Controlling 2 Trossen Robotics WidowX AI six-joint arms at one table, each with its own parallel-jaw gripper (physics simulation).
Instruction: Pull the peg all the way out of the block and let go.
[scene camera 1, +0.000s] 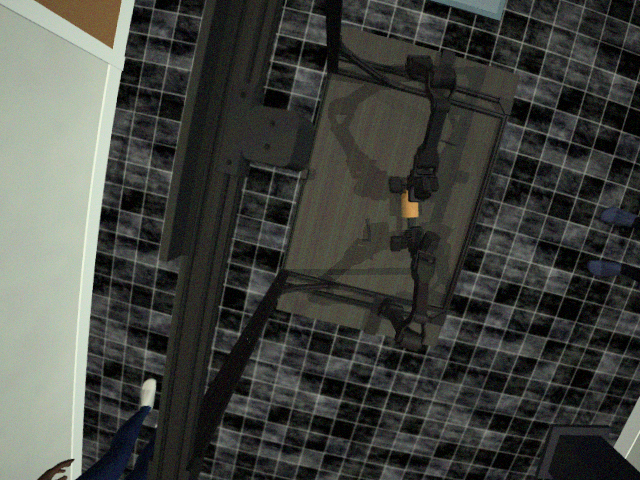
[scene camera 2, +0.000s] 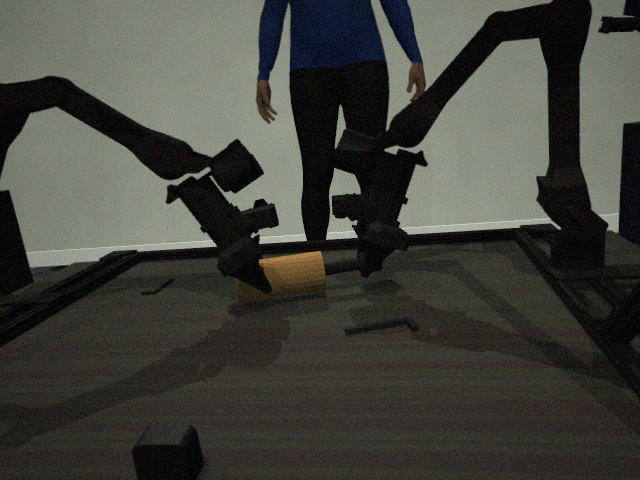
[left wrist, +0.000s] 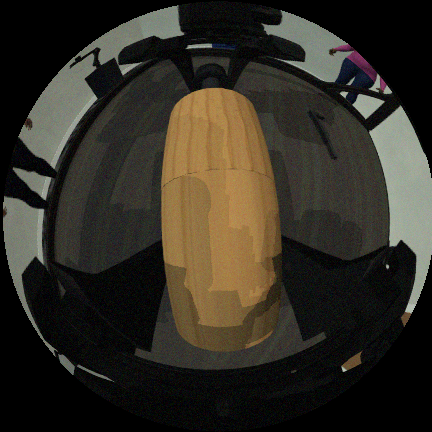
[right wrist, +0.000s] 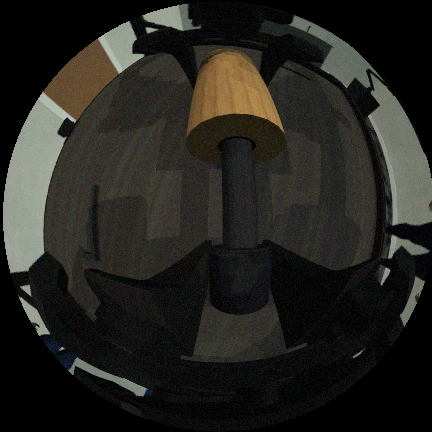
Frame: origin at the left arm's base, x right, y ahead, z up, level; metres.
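Seen in the pictures: left gripper, fingertip midpoint: (scene camera 1: 408, 194) (scene camera 2: 269, 285) (left wrist: 220, 241); right gripper, fingertip midpoint: (scene camera 2: 361, 273) (right wrist: 236, 245); left arm's base, link origin: (scene camera 1: 413, 70) (right wrist: 230, 39); right arm's base, link origin: (scene camera 1: 385, 306) (scene camera 2: 578, 268).
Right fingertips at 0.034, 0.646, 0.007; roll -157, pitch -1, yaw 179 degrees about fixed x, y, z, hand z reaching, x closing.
Offsets run from my right fingertips to a thing's middle, as dx, dy, dz.
The wooden block @(+0.001, -0.138, +0.016) (scene camera 1: 409, 207) (scene camera 2: 302, 273) (left wrist: 220, 210) (right wrist: 232, 95) lies sideways with its shadow beneath it. My left gripper (scene camera 1: 412, 195) (scene camera 2: 258, 274) (left wrist: 220, 241) is shut on the block's sides. The dark peg @(+0.000, -0.028, +0.017) (scene camera 1: 412, 222) (scene camera 2: 341, 266) (right wrist: 240, 195) sticks out of the hole in the block's end face; its inner end is hidden in the block. My right gripper (scene camera 1: 412, 236) (scene camera 2: 368, 266) (right wrist: 236, 245) is shut on the thicker outer end of the peg. A length of bare peg shows between the block and the right fingers.
A dark L-shaped piece @(+0.182, -0.015, -0.022) (scene camera 2: 379, 326) (left wrist: 322, 134) (right wrist: 95, 222) lies on the table near the right gripper. Another thin bent piece @(-0.175, -0.371, -0.023) (scene camera 2: 157, 286) lies at the left in scene camera 2. A dark box (scene camera 2: 168, 449) stands at the bottom there. Dark rails edge the table.
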